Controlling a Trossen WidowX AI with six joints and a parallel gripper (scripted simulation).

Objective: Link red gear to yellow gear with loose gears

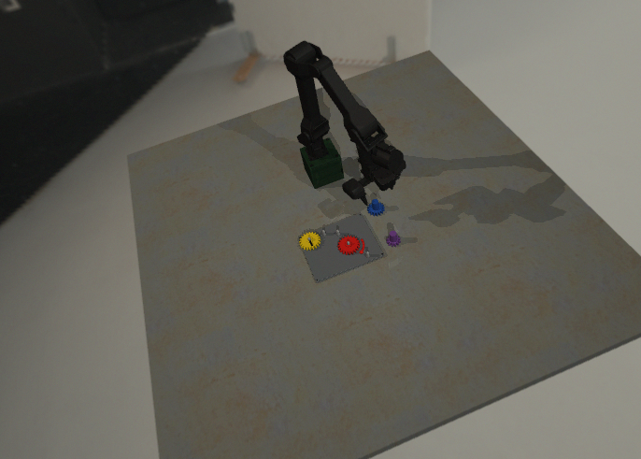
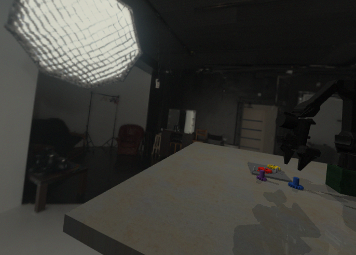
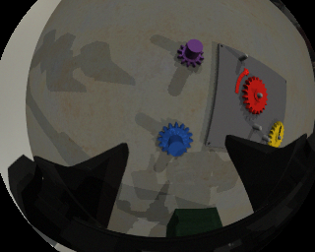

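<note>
The blue gear is 7 cm below my gripper tip, 2 cm behind it and 1 cm to the right of it. Also, from my gripper tip: purple gear: 11 cm ahead, 7 cm below; then red arrow: 10 cm to the right, 10 cm ahead, 7 cm below; then red gear: 13 cm to the right, 8 cm ahead, 7 cm below.
</note>
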